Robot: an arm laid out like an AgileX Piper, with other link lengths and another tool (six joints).
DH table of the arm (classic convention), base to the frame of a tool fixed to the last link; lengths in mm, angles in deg. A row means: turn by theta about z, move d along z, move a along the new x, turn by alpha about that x. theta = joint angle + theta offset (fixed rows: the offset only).
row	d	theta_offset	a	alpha
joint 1	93.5	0.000	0.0	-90.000
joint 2	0.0	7.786	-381.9	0.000
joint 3	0.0	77.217	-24.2	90.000
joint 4	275.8	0.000	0.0	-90.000
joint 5	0.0	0.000	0.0	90.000
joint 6	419.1	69.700	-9.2	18.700
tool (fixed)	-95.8	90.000	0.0	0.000
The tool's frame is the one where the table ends.
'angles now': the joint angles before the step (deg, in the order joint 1, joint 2, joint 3, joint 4, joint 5, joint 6). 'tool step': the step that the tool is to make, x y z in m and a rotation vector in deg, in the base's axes. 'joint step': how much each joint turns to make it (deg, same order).
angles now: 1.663, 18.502, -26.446, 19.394, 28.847, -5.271
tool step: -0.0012, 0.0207, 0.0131, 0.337, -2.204, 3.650
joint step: -0.021, 0.315, 0.006, 8.939, -0.896, -8.930
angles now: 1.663, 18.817, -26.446, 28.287, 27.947, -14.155
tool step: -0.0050, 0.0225, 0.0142, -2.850, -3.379, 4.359
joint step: 0.008, -0.005, -0.002, 9.231, -0.105, -12.613
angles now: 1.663, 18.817, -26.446, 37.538, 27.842, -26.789
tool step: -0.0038, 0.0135, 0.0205, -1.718, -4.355, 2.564
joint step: 0.029, -0.004, -0.008, 8.512, -1.287, -10.963
